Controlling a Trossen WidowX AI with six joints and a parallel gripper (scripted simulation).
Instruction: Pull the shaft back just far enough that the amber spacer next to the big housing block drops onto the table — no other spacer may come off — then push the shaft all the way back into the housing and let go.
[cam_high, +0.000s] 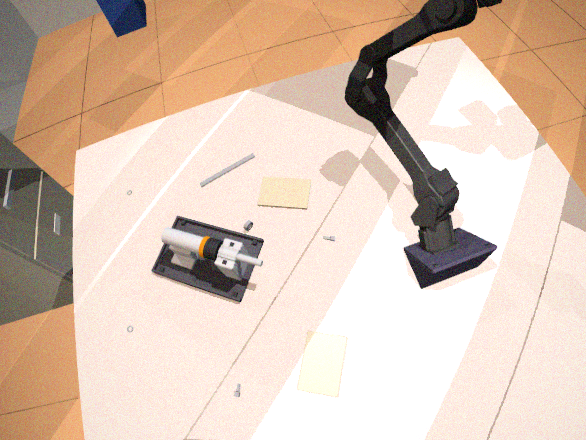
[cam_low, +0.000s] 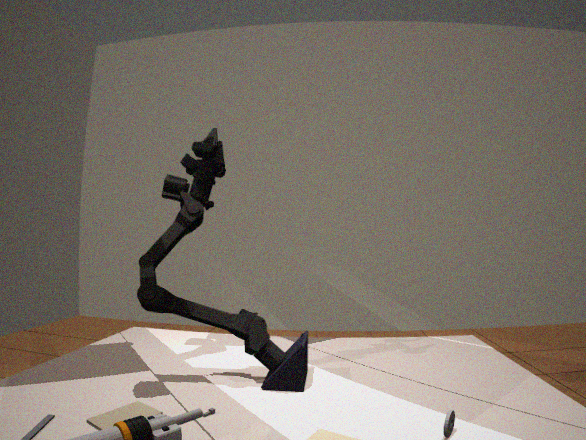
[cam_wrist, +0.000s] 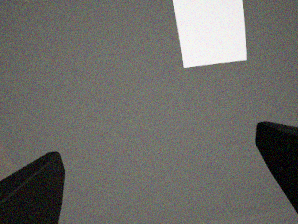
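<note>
Right now my gripper tip is 580 mm above the grey shaft, 560 mm short of it and 60 mm to the right of it. Also, from my gripper tip: black spacer (580 mm below, 580 mm ahead, 50 mm to the left); thin grey bar (650 mm below, 520 mm ahead, 200 mm to the right); amber spacer (600 mm ahead, 580 mm below, 30 mm to the left).
</note>
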